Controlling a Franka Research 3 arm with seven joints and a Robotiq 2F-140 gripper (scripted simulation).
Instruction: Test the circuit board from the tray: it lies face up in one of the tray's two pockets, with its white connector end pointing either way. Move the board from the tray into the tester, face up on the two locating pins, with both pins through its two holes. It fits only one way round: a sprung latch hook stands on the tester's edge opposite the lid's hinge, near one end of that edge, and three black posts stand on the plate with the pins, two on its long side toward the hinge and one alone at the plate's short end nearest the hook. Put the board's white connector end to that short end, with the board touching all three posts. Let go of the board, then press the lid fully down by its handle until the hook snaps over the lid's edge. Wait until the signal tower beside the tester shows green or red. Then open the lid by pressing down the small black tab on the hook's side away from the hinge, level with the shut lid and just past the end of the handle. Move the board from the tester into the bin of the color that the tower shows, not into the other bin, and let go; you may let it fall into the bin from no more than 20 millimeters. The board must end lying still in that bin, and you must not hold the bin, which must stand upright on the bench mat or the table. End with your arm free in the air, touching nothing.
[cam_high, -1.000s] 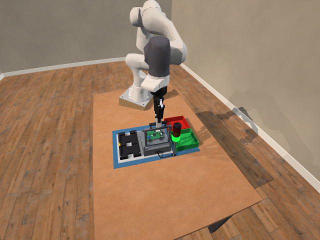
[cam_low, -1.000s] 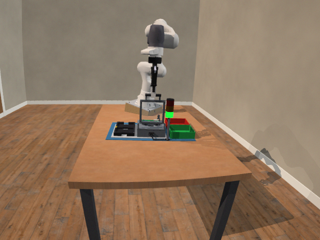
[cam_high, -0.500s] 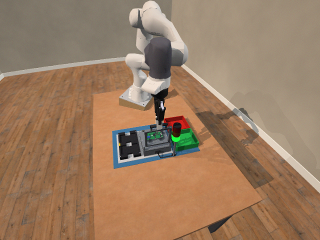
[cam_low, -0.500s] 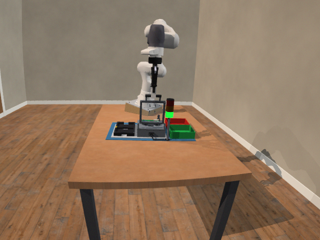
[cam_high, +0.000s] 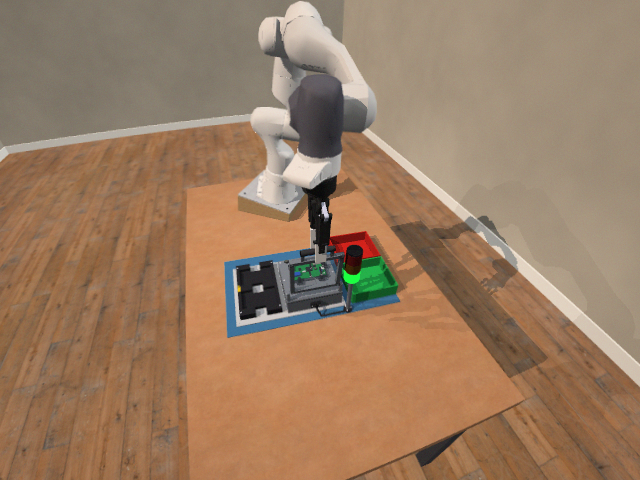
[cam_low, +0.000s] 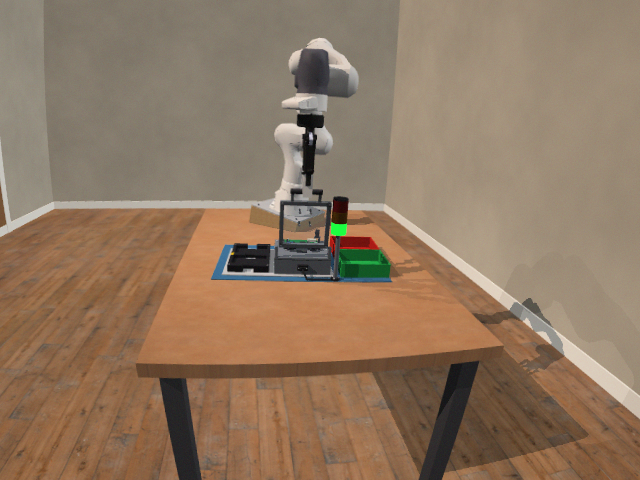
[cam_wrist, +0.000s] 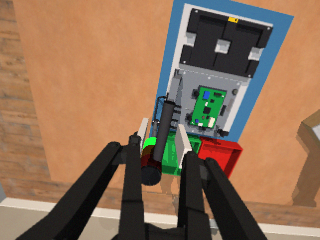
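My gripper is now 13 cm past the green circuit board and 22 cm above it. Also, from my hand: tester lid: 2 cm behind, 11 cm below; green bin: 8 cm behind, 20 cm to the left, 28 cm below; dark plate: 13 cm behind, 1 cm to the left, 22 cm below.
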